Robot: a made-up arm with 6 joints. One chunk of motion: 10 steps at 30 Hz.
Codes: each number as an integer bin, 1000 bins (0 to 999) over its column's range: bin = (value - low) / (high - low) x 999, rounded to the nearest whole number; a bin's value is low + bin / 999 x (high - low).
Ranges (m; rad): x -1..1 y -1..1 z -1..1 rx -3.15..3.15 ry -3.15..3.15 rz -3.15..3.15
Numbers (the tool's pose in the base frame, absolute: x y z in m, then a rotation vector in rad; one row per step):
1: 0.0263 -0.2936 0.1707 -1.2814 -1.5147 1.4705
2: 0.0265 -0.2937 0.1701 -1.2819 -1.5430 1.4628
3: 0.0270 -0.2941 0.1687 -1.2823 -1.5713 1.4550
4: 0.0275 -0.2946 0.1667 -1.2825 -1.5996 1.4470
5: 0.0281 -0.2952 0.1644 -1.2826 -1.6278 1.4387
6: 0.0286 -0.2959 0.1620 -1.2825 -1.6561 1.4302
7: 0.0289 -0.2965 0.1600 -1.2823 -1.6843 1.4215
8: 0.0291 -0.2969 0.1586 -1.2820 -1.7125 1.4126
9: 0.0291 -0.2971 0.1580 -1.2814 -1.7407 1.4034
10: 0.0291 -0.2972 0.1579 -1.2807 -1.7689 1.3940
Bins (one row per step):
1: 513 353 585 296 259 733
2: 513 353 584 296 255 731
3: 513 353 584 296 250 730
4: 513 352 583 296 246 729
5: 514 352 582 296 241 728
6: 514 352 580 296 237 726
7: 514 351 579 296 232 725
8: 514 351 579 296 228 723
9: 514 351 578 296 223 722
10: 514 351 578 296 219 721

